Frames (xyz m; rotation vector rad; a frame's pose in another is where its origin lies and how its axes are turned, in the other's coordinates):
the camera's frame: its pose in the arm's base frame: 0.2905 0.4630 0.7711 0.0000 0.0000 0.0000
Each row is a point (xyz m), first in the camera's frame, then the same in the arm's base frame.
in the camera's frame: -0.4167 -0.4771 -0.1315
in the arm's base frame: -0.1262 -0.0141 0.6396
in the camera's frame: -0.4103 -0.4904 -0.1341
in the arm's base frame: -0.1198 -0.0274 0.6370
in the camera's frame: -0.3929 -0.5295 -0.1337
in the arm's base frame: -0.1024 -0.0665 0.6374
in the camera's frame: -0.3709 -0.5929 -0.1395
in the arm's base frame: -0.0804 -0.1299 0.6316
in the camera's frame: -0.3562 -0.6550 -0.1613
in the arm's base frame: -0.0657 -0.1920 0.6098
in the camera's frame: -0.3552 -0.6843 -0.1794
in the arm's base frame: -0.0647 -0.2213 0.5917
